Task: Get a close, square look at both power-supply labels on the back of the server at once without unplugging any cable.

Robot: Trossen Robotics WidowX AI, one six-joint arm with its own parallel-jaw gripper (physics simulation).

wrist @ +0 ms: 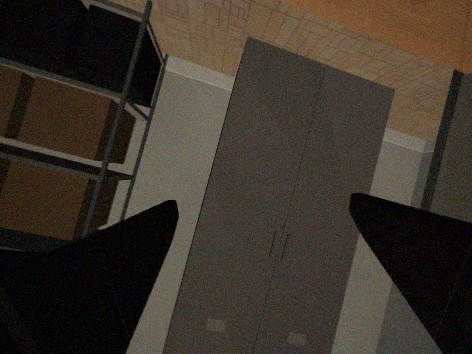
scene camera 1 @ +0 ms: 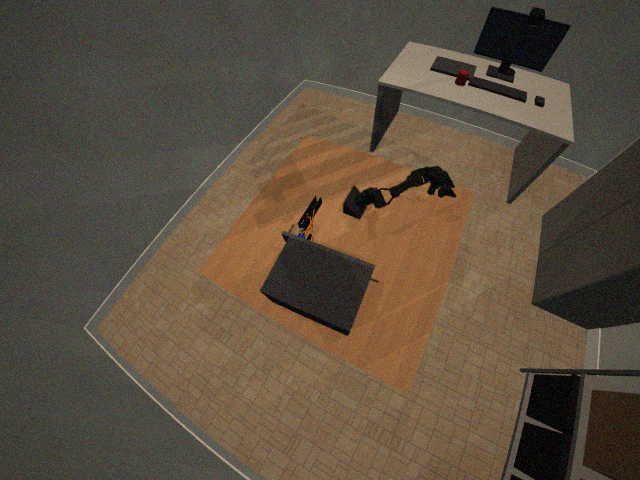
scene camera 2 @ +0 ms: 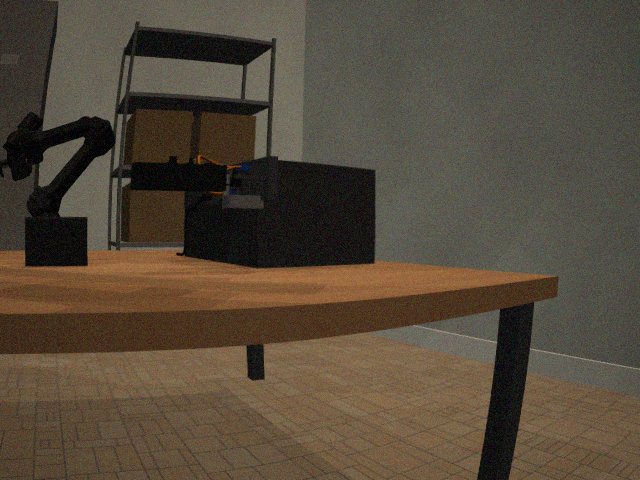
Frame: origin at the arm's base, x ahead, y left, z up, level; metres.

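Where they show: gripper, fingertip midpoint: (wrist: 261, 204) (scene camera 1: 455, 192); arm's base, link origin: (scene camera 1: 359, 200) (scene camera 2: 47, 241).
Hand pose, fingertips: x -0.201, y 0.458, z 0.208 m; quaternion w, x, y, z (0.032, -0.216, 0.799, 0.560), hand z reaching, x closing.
Each offset is from my fingertips to the top centre of the thing. "spot": to the spot under its first point.
The server is a dark box (scene camera 1: 317, 281) (scene camera 2: 320, 211) on the wooden table (scene camera 1: 413, 310) (scene camera 2: 310, 322). Orange cables @(spot: dy -0.529, dx +0.568, dz -0.027 m) (scene camera 1: 311, 221) (scene camera 2: 206, 160) run at its back, beside a black arm-like part @(spot: dy -0.610, dx +0.504, dz -0.079 m) (scene camera 2: 178, 176) that sticks out from it. Both power-supply labels cannot be made out in any view. My gripper (wrist: 261, 204) is open, with its two black fingers wide apart and no object between them. It is held above the table on the far side of the arm's base (scene camera 1: 354, 202) (scene camera 2: 55, 241) from the server, facing the grey cabinet. The server does not show in the wrist view.
The tall grey cabinet (scene camera 1: 584, 232) (wrist: 280, 165) has two small pale rectangles on its doors. A shelf rack (scene camera 2: 270, 103) (wrist: 119, 115) holds brown boxes. A white desk (scene camera 1: 413, 67) bears a monitor (scene camera 1: 522, 38), a keyboard and a red mug (scene camera 1: 462, 78).
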